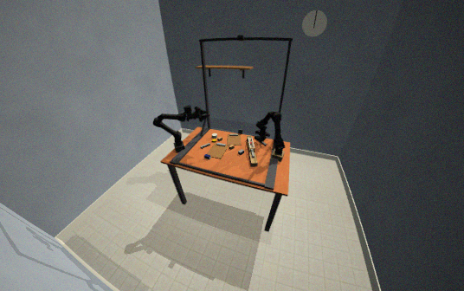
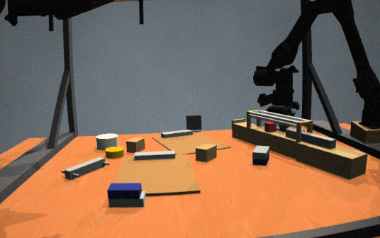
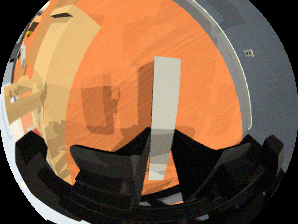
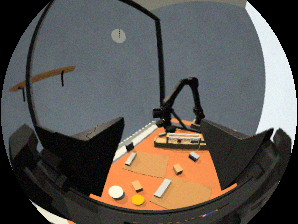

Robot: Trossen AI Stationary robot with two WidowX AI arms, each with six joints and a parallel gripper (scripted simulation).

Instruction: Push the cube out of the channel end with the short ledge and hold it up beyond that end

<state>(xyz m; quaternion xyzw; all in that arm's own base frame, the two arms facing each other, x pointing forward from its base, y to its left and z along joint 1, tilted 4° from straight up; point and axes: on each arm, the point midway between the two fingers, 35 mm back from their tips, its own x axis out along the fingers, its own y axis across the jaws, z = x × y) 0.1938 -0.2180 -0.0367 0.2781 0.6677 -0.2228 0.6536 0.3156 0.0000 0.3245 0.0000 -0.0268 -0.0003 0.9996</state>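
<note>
Now: left hand 150 mm short of the tan channel, 120 mm to the left of it and 20 mm below it. Round my left hand: yellow disc 40 mm ahead, 540 mm to the right, 30 mm below; pegged bar 160 mm ahead, 620 mm to the right, 30 mm below.
</note>
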